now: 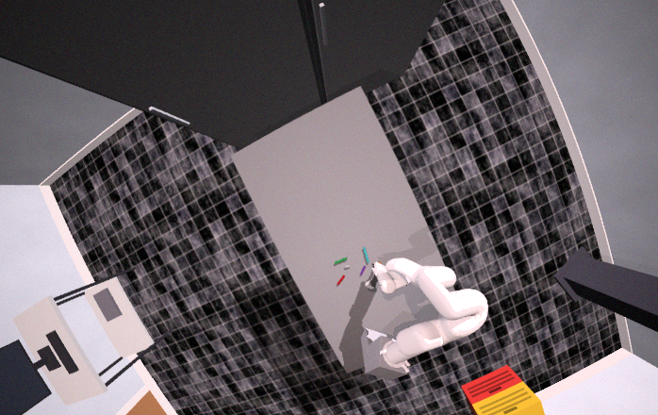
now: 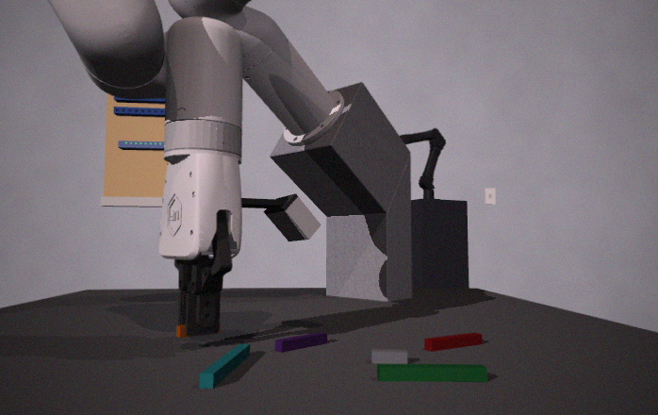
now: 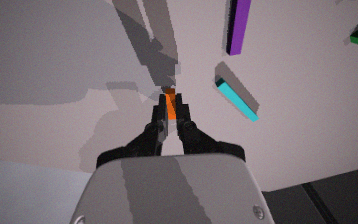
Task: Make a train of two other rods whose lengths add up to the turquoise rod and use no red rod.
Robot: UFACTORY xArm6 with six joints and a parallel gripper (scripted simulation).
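Right now my hand is 2 cm above the orange rod. From my hand the other things lie so: turquoise rod (9 cm ahead, 1 cm to the left, 3 cm below); then grey rod (12 cm ahead, 14 cm to the left, 3 cm below); then purple rod (4 cm ahead, 9 cm to the left, 3 cm below).
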